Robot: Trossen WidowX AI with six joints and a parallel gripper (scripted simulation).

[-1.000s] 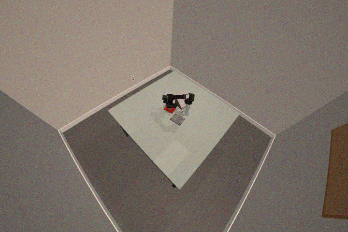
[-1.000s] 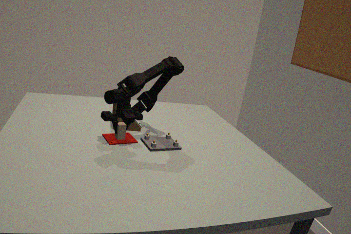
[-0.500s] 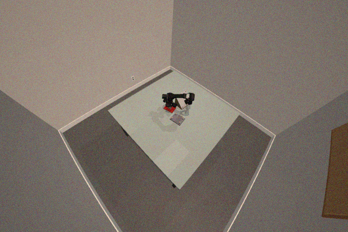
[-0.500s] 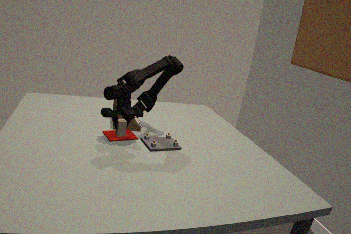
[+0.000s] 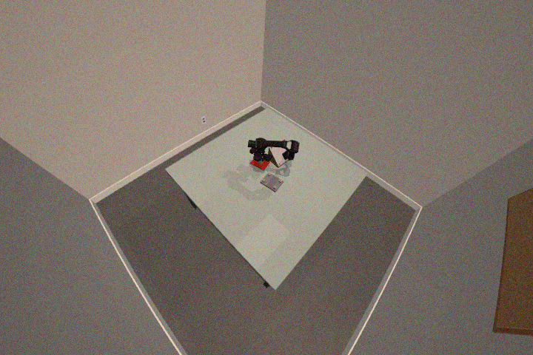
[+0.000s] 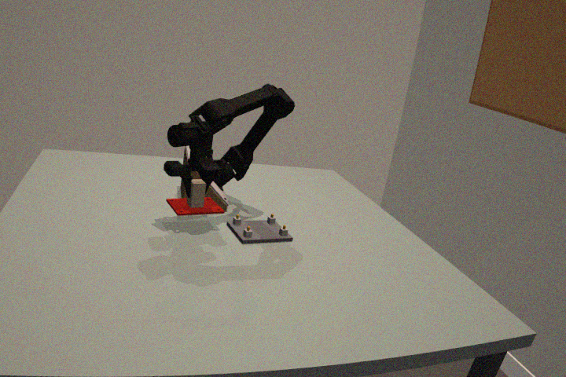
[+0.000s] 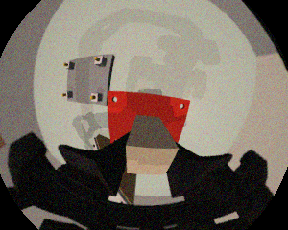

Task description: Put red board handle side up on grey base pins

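The grey base lies 4 cm ahead of my gripper tip, 19 cm to the left of it and 8 cm below it. The rest, counted from my gripper tip: red board: 1 cm below.
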